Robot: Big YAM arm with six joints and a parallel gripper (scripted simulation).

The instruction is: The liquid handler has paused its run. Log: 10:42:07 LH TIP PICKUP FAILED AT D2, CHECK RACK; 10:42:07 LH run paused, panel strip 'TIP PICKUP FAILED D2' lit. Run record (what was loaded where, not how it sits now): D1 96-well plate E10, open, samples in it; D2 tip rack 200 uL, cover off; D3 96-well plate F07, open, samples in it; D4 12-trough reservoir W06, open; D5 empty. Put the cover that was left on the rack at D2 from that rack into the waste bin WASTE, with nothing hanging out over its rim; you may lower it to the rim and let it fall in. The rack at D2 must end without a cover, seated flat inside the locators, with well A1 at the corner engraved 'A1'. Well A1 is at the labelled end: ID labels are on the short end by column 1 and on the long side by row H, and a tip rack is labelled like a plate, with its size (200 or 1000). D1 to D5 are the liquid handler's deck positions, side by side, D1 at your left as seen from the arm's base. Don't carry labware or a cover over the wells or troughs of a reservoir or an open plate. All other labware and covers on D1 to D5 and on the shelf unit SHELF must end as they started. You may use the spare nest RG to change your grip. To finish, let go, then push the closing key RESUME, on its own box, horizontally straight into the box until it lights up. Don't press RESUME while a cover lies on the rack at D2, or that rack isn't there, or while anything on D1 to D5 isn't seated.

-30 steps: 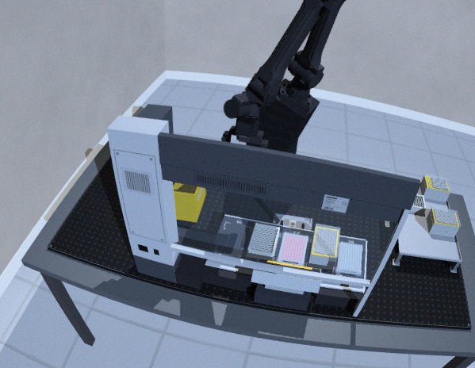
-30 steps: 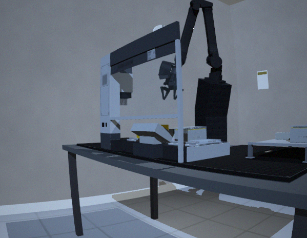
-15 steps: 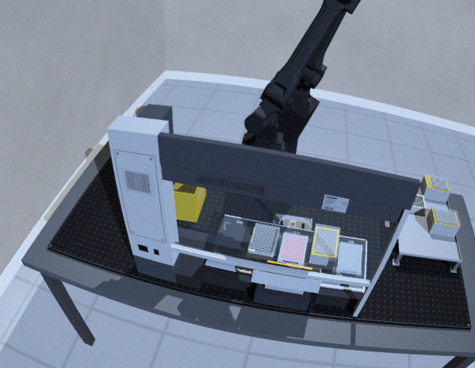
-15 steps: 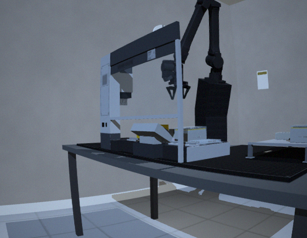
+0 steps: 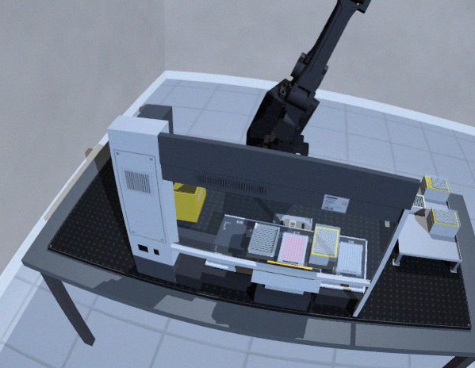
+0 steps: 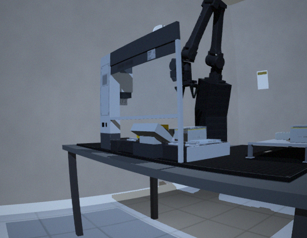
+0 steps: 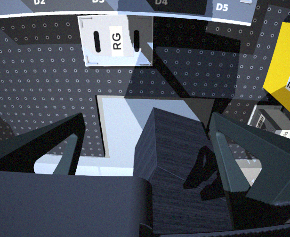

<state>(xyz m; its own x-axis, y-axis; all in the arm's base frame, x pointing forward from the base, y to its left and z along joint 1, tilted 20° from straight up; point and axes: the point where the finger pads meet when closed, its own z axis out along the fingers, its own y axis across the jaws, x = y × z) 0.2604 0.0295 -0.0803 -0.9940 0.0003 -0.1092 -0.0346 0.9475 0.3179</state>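
The clear cover lies 18 cm to the left of my hand, 16 cm below it and 15 cm ahead of it. The rest, counted from my hand: tip rack: 18 cm to the left, 18 cm below, 16 cm ahead; pink plate: 22 cm below, 16 cm ahead, 8 cm to the left; reservoir W06: 22 cm below, 15 cm ahead, 2 cm to the right.
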